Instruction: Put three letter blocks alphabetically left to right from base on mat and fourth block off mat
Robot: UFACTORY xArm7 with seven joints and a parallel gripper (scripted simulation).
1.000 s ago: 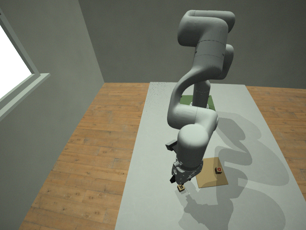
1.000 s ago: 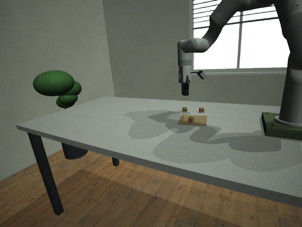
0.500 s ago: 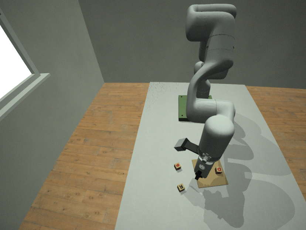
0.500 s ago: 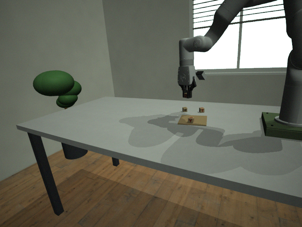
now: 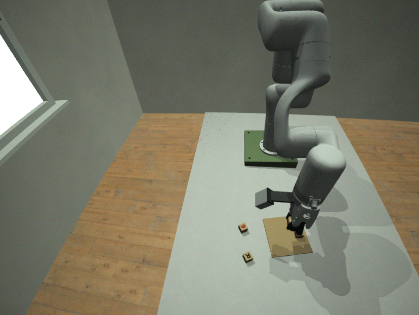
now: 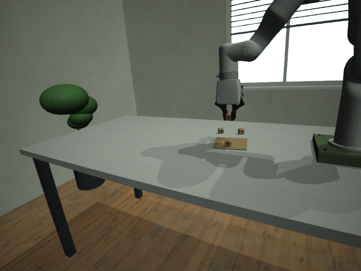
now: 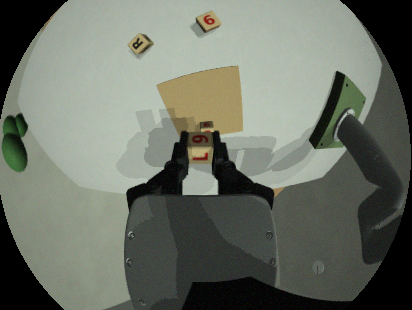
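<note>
The tan mat lies 10 mm behind my hand, 10 mm to the left of it and 120 mm below it.
</note>
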